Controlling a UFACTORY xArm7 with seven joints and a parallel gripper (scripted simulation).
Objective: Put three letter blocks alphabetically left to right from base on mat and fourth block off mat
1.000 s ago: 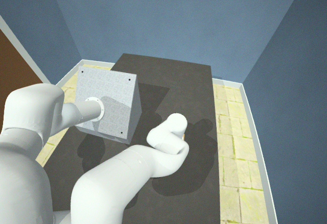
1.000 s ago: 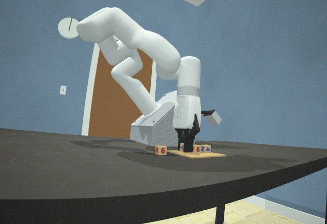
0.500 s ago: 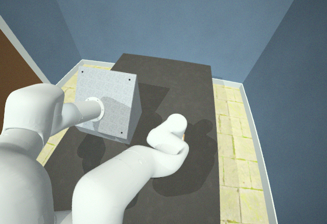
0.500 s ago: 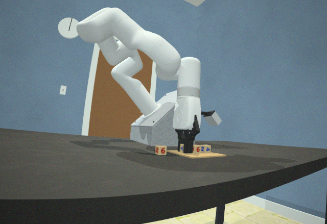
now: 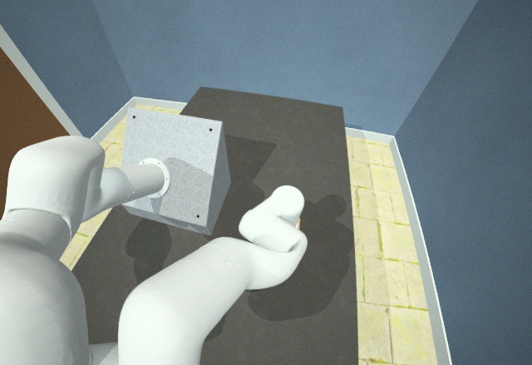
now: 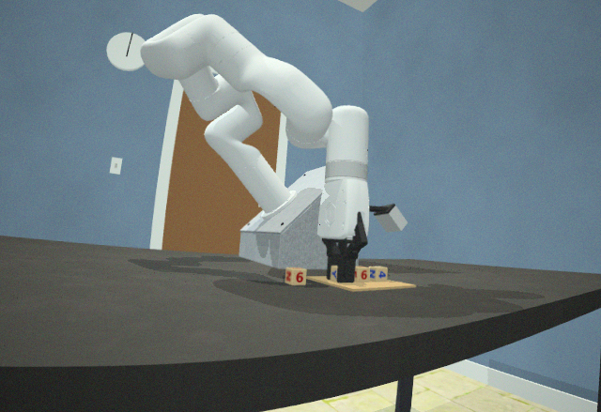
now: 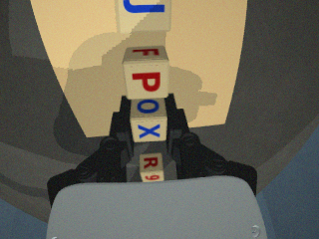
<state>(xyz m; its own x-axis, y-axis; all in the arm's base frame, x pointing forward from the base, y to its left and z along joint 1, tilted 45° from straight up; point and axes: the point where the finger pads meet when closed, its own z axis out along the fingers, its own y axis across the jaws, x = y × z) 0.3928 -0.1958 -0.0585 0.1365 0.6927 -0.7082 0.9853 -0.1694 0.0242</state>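
Right now my hand is 1 cm short of the tan mat, 4 cm to the right of it and 2 cm above it. The rest, counted from my hand: block (1 cm ahead, 8 cm to the left, 1 cm below).
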